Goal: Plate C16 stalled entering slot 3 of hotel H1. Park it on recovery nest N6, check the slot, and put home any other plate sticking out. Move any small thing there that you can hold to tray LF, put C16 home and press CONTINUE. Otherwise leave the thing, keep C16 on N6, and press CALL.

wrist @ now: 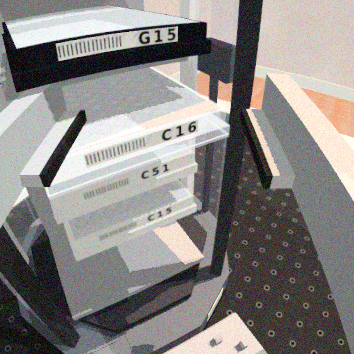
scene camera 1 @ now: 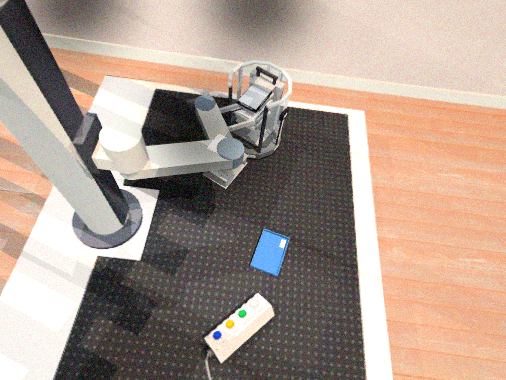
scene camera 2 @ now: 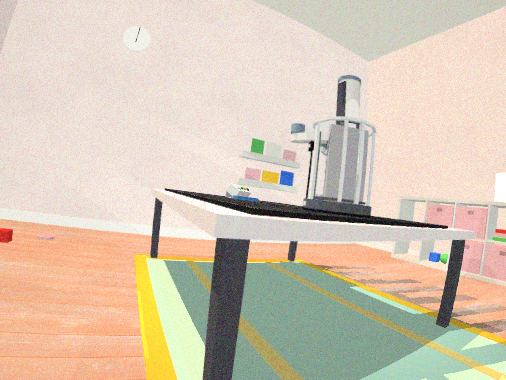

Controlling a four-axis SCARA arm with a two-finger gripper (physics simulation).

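Where they show: gripper, fingertip midpoint: (wrist: 161, 94) (scene camera 1: 246, 113); arm's base, origin of the base link: (scene camera 1: 109, 218).
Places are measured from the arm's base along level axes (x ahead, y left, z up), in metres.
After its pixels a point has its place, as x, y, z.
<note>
Clear plate C16 (wrist: 180, 131) @[0.473, 0.370, 0.252] lies in the hotel (scene camera 1: 267, 150) @[0.577, 0.381, 0.054] (scene camera 2: 344, 165) @[0.585, 0.566, 0.171] (wrist: 235, 95) @[0.534, 0.370, 0.246], its front edge further out than those of plates C51 (wrist: 155, 171) @[0.480, 0.391, 0.216] and C15 (wrist: 159, 214) @[0.481, 0.391, 0.180] below. Dark-edged plate G15 (wrist: 157, 38) @[0.481, 0.386, 0.287] is above it; I cannot tell if it sticks out. My gripper (wrist: 161, 94) @[0.472, 0.379, 0.267] is at the hotel front, open and empty, its fingers wide apart to the left and right of C16 in the wrist view. A blue tray (scene camera 1: 270, 252) @[0.625, -0.064, 0.015] (scene camera 2: 245, 199) @[0.656, 0.008, 0.017] lies on the mat, its label unreadable. The button box (scene camera 1: 240, 327) @[0.540, -0.347, 0.091] (scene camera 2: 238, 191) @[0.592, -0.236, 0.055] has blue, yellow, green and white buttons. The slot's inside is mostly hidden.
A pale pad (scene camera 1: 226, 179) @[0.423, 0.196, 0.073] (wrist: 227, 337) @[0.474, 0.324, 0.073] with small pegs is below the arm, close to the hotel base; no label is readable. The hotel's dark upright (wrist: 231, 165) @[0.535, 0.367, 0.195] stands beside the plates, near the right finger. The arm column (scene camera 1: 102, 200) @[0.060, -0.044, 0.241] stands at the mat's left edge.
</note>
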